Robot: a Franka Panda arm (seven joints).
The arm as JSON. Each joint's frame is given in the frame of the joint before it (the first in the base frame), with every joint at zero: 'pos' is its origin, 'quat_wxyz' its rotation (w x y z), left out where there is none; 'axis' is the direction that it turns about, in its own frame. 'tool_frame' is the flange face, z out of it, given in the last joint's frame.
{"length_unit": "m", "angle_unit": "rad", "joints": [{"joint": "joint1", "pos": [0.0, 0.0, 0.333], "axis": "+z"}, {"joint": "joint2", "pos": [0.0, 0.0, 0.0], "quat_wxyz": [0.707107, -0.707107, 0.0, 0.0], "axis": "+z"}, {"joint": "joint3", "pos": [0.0, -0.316, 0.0], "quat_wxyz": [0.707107, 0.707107, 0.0, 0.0], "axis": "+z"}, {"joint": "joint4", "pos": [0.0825, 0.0, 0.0], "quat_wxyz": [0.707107, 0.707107, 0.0, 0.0], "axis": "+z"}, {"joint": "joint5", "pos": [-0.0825, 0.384, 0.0], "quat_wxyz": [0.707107, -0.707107, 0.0, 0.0], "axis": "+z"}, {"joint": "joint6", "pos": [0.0, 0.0, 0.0], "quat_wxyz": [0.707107, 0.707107, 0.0, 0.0], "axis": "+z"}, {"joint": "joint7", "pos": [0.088, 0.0, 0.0], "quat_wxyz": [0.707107, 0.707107, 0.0, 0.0], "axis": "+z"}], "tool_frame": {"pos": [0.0, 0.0, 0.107]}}
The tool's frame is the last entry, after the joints.
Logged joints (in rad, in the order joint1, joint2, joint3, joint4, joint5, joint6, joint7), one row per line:
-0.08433, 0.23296, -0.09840, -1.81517, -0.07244, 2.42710, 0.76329
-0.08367, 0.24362, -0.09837, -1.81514, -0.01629, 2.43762, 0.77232
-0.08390, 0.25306, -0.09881, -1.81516, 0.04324, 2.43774, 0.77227
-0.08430, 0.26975, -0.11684, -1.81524, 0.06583, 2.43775, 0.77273
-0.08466, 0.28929, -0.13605, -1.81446, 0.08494, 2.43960, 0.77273
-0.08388, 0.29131, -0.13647, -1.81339, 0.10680, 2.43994, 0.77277
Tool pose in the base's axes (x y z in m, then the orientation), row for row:
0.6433, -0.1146, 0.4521, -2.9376, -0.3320, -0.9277
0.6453, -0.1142, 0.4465, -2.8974, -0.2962, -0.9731
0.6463, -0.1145, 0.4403, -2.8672, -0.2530, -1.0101
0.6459, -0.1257, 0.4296, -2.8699, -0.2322, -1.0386
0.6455, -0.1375, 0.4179, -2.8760, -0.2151, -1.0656
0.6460, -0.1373, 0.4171, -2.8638, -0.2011, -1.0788
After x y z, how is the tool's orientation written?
As angles about the fixed x, y, z axes (roll, pitch, yaw), in radians.
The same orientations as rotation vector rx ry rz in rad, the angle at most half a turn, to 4 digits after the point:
-2.7518, 1.3181, -0.5968
-2.6879, 1.3594, -0.5700
-2.6312, 1.3950, -0.5303
-2.6100, 1.4373, -0.5037
-2.5924, 1.4787, -0.4800
-2.5698, 1.4895, -0.4703

